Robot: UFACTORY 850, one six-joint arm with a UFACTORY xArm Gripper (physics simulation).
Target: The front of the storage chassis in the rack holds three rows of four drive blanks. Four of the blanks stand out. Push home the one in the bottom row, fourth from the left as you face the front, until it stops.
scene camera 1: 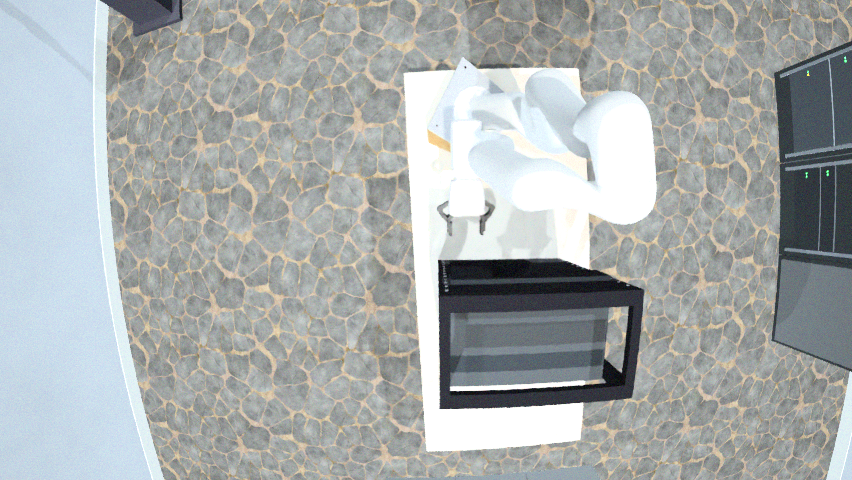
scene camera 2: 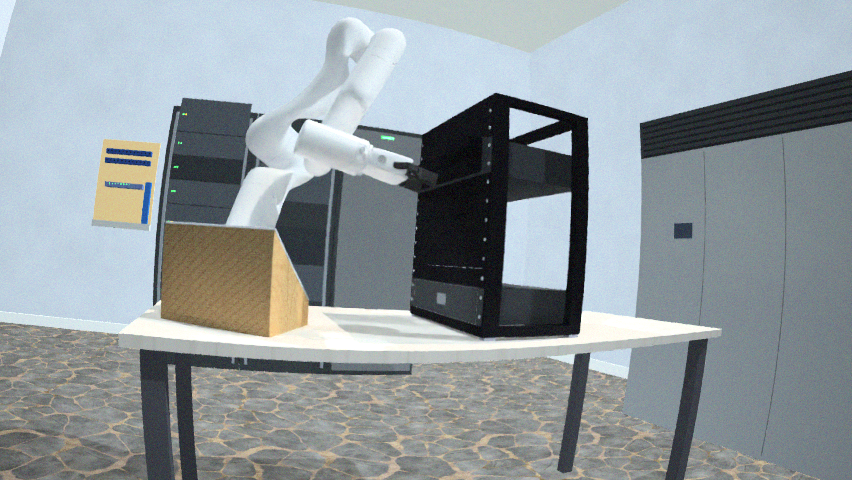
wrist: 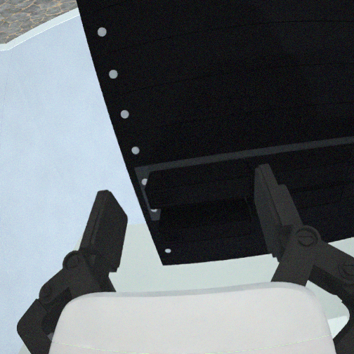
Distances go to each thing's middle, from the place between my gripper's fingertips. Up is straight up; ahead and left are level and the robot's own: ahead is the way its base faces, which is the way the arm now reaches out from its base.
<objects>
My gripper is now 26 cm short of the black rack (scene camera 2: 461, 222), 14 cm to the right of it and 6 cm above it.
</objects>
